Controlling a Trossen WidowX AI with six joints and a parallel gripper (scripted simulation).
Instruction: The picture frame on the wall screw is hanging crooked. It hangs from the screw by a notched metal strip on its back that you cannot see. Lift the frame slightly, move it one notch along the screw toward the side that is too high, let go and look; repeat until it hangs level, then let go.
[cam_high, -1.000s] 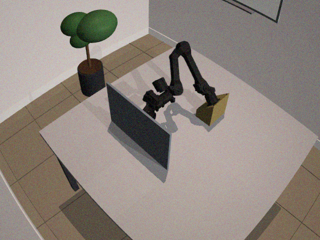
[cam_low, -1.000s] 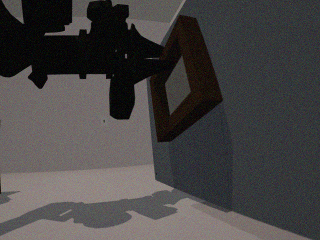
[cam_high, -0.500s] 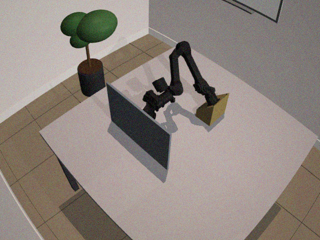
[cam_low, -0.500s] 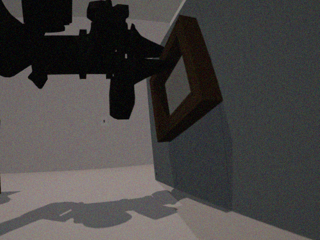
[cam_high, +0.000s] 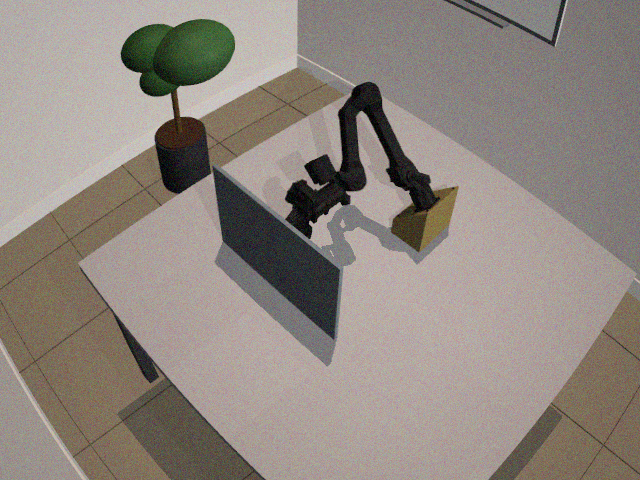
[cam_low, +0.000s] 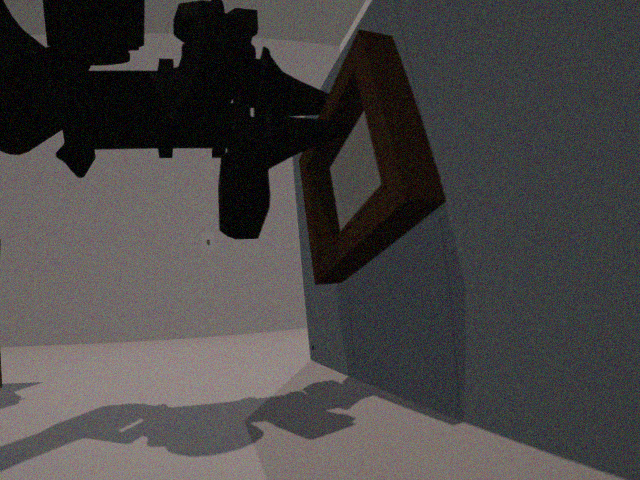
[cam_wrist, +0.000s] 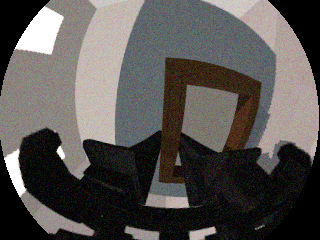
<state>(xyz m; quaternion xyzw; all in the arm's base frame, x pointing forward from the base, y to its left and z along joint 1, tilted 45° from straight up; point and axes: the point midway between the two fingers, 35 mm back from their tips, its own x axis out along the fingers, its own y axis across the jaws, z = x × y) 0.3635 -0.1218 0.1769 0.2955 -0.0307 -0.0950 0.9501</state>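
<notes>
My gripper tip is 10 mm to the left of the brown wooden picture frame and 50 mm above it. Also, from my gripper tip: dark grey wall panel 10 mm ahead, 10 mm to the right, 70 mm below.
</notes>
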